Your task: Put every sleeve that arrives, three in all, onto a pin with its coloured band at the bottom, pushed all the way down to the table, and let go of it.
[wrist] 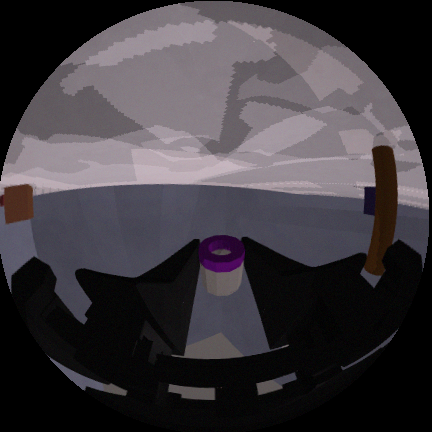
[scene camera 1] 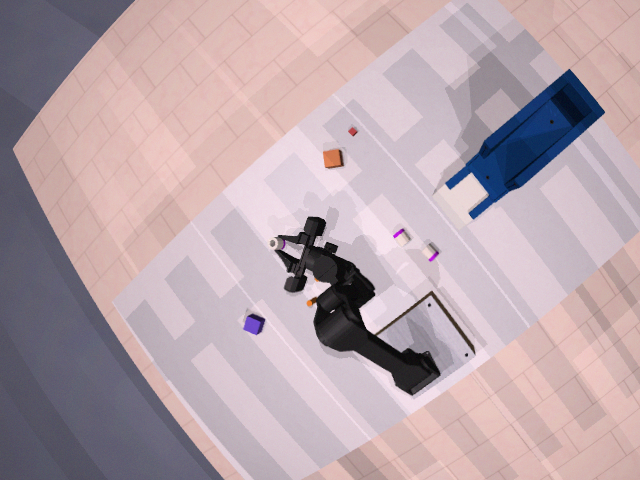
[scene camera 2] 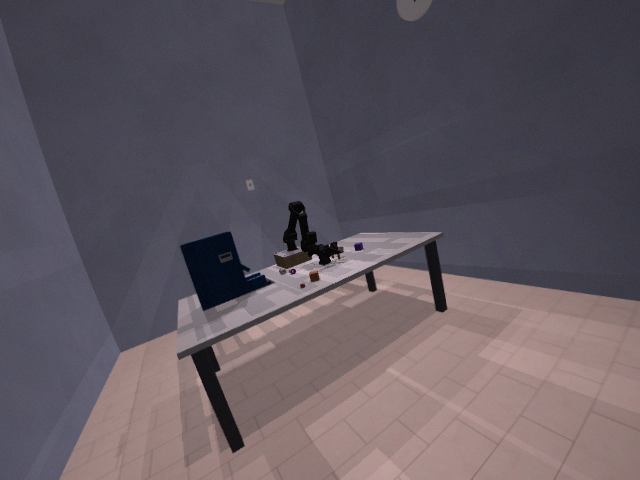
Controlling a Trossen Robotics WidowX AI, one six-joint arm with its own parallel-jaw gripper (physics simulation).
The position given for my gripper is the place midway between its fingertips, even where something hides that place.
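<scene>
An orange cube (wrist: pixel 23 193) rests on the table. My gripper (scene camera 1: pixel 276 242) is visible and is also seen in the wrist view, the gripper (wrist: pixel 220 243). A white ramp (scene camera 1: pixel 462 198) is in view too.
</scene>
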